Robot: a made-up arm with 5 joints.
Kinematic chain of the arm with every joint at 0, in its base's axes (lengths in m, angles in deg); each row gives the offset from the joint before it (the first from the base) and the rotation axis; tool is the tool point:
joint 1: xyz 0 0 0.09 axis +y
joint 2: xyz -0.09 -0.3 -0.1 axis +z
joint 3: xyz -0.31 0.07 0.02 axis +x
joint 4: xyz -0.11 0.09 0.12 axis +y
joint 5: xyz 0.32 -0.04 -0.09 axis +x
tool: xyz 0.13 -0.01 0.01
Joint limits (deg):
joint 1: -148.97..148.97
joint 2: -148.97..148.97
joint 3: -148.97..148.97
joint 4: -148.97..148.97
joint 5: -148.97..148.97
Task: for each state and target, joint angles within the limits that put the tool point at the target. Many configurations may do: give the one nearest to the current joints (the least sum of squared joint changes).
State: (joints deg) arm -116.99 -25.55 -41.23 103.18 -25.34
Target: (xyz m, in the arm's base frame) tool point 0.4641 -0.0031 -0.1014
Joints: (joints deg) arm -106.81 -62.36 -31.15 73.86 -25.82
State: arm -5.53 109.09 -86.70 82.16 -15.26
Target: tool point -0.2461 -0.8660 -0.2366
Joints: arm -2.91 59.65 -49.53 100.13 -16.48
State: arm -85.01 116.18 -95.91 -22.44 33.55
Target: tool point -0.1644 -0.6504 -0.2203
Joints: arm -61.98 138.41 -72.20 -44.33 33.00
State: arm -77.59 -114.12 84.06 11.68 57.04
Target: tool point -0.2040 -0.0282 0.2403
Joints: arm -113.95 -89.80 123.85 59.31 59.07
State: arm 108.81 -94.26 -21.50 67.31 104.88
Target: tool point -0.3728 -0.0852 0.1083
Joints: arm 88.53 -106.28 -21.74 52.03 103.85
